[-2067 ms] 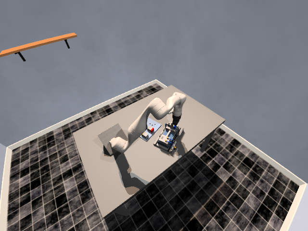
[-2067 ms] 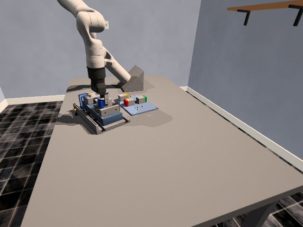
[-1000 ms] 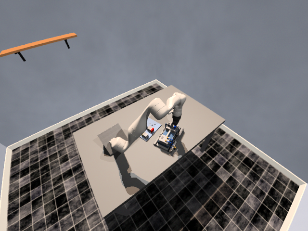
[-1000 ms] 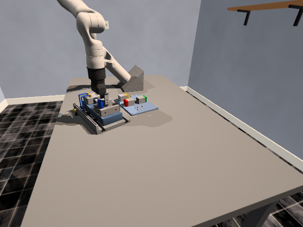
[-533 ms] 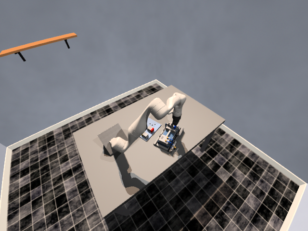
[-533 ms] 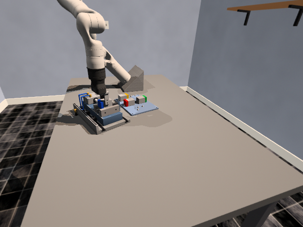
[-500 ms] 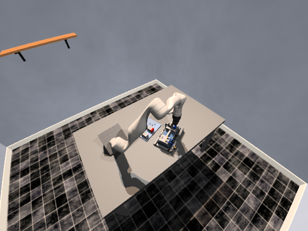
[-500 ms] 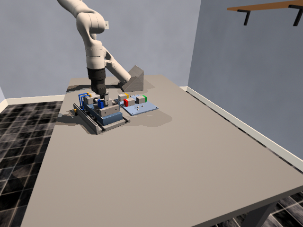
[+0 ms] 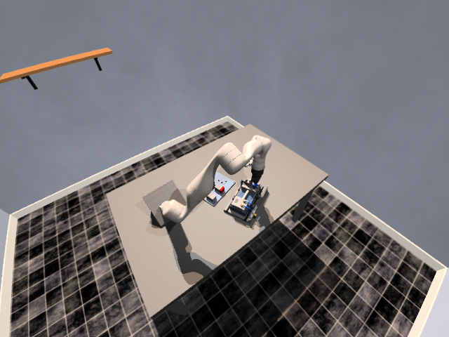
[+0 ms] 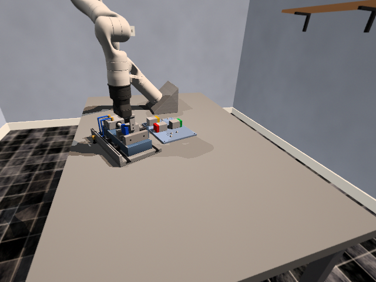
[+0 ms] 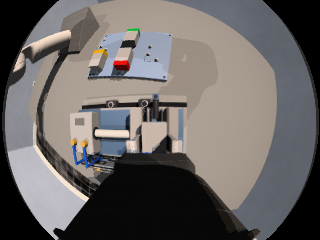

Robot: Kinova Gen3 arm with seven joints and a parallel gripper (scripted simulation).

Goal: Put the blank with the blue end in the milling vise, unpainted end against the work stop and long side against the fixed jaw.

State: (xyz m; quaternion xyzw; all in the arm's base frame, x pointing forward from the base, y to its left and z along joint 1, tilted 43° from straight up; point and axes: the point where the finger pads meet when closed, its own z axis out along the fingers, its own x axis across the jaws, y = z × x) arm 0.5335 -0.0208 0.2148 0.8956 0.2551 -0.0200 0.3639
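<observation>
The blue-ended blank lies 20 mm below my hand. From my hand the other things lie so: light blue plate: 190 mm behind, 180 mm to the left, 120 mm below; red-ended blank: 180 mm behind, 140 mm to the left, 100 mm below; fixed jaw: 50 mm below, 30 mm ahead, 20 mm to the left.
</observation>
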